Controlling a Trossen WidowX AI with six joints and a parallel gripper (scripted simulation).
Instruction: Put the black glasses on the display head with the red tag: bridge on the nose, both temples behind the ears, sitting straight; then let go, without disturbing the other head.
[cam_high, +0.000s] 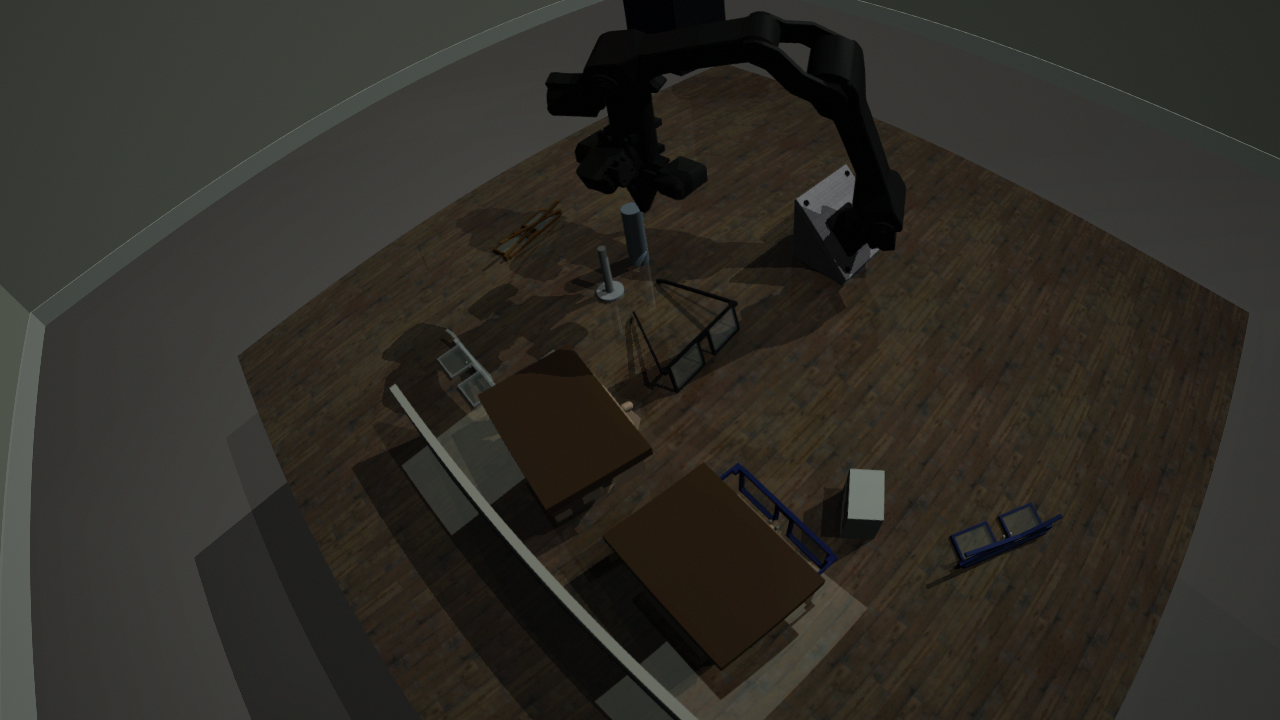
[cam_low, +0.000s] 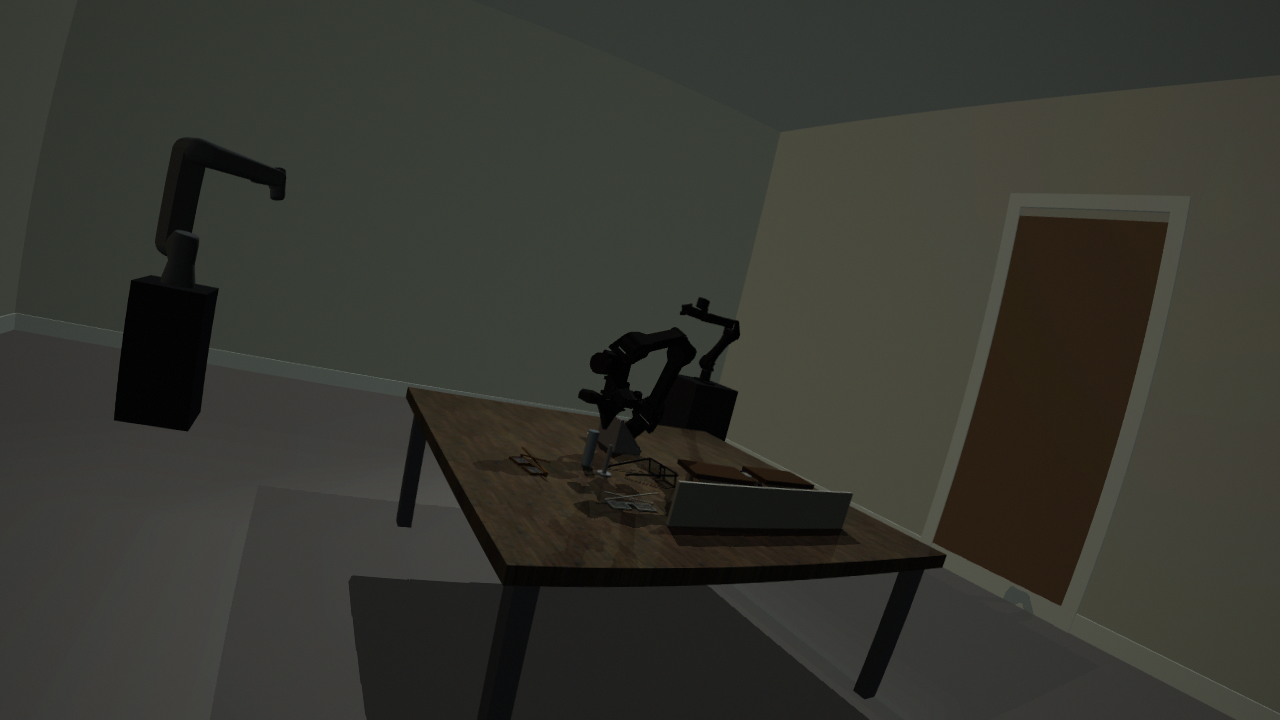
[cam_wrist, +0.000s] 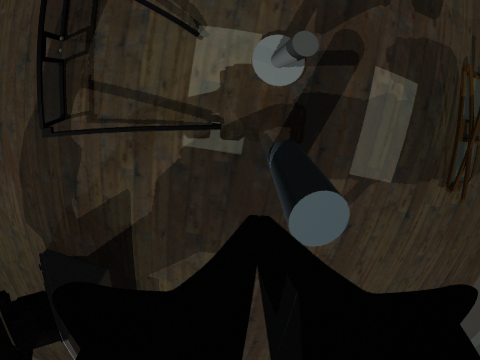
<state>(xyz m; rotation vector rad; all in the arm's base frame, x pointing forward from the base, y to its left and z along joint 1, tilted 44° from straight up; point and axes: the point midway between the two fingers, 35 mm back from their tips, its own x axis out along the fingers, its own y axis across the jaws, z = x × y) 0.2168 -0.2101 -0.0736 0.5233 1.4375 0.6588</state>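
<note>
Now: gripper tip 80 mm short of the disc base, 80 mm above it and 10 mm to the left of it. The rest, counted from my gripper tip: long pale panel: 420 mm ahead, 290 mm to the left, 50 mm below; then white box: 460 mm to the left, 130 mm ahead, 80 mm below.
</note>
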